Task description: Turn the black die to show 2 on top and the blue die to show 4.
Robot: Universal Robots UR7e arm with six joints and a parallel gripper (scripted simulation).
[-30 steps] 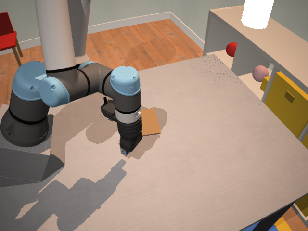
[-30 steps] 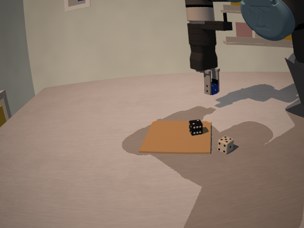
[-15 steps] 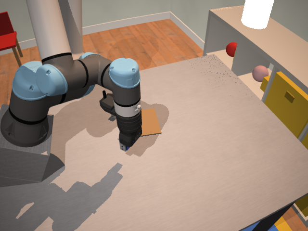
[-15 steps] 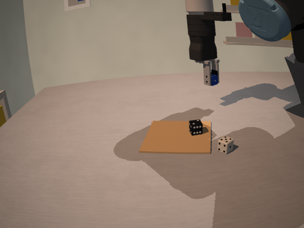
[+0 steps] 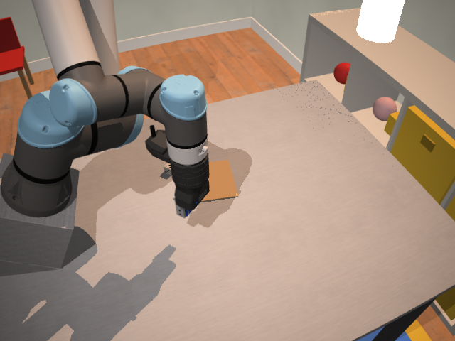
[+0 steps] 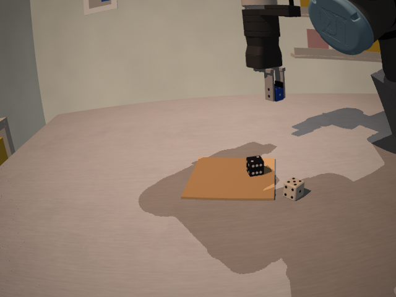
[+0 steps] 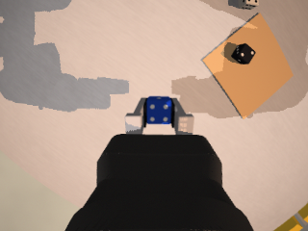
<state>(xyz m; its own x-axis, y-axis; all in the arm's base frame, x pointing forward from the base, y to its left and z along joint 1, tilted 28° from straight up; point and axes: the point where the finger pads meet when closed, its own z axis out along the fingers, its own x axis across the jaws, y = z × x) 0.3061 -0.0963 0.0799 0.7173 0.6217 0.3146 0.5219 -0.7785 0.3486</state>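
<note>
Right now my hand is 110 mm short of the orange mat, 140 mm to the right of it and 110 mm above it. Round my hand: white die 20 mm ahead, 220 mm to the left, 100 mm below; then black die 70 mm ahead, 140 mm to the left, 90 mm below; then blue die 10 mm below.
</note>
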